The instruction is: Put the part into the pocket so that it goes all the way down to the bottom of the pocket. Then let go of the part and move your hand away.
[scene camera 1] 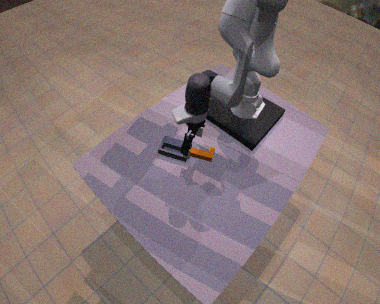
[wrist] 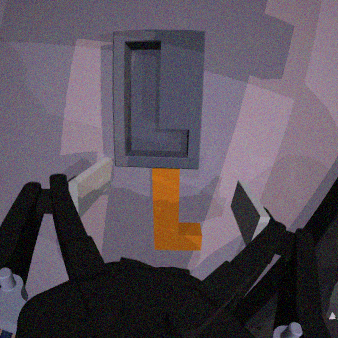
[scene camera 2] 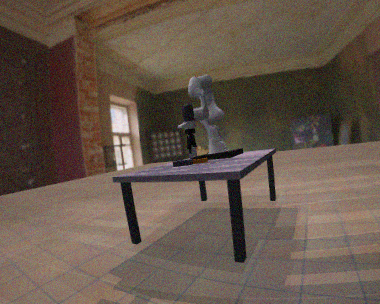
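The orange L-shaped part (scene camera 1: pixel 201 154) (scene camera 2: pixel 200 161) (wrist: pixel 166 210) lies outside the pocket, its long arm's end meeting the near edge of the dark grey block (scene camera 1: pixel 173 156) (scene camera 2: pixel 182 163) (wrist: pixel 182 90) in the wrist view. Whether they touch is unclear. The block's L-shaped pocket (wrist: pixel 144 100) is empty. In the wrist view, its long arm and foot point the same ways as the part's: long arm up, foot right at the bottom. My gripper (scene camera 1: pixel 192 142) (scene camera 2: pixel 192 153) (wrist: pixel 171 182) is open above the part, with one finger to each side of it and nothing held.
The purple-grey table top (scene camera 1: pixel 215 220) (scene camera 2: pixel 170 172) carries the block and part. The arm's black base plate (scene camera 1: pixel 250 131) (scene camera 2: pixel 235 153) stands behind and right of the part in scene camera 1. Patchy shadows cross the table.
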